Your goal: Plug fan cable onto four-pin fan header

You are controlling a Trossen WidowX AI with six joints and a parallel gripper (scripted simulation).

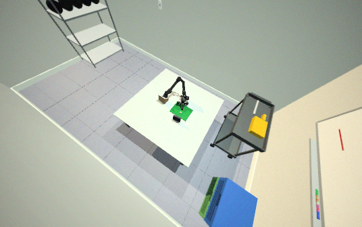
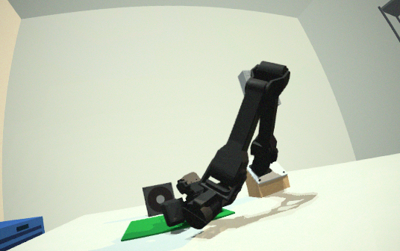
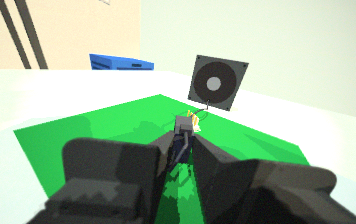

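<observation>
Right now the dark fan plug is 10 mm to the right of my gripper tip and 10 mm below it. The rest, counted from my gripper tip: black square fan: 220 mm to the right, 20 mm ahead, 20 mm above; green board: 50 mm below, 40 mm to the right; four-pin fan header: 70 mm to the right, 40 mm below, 20 mm ahead.
</observation>
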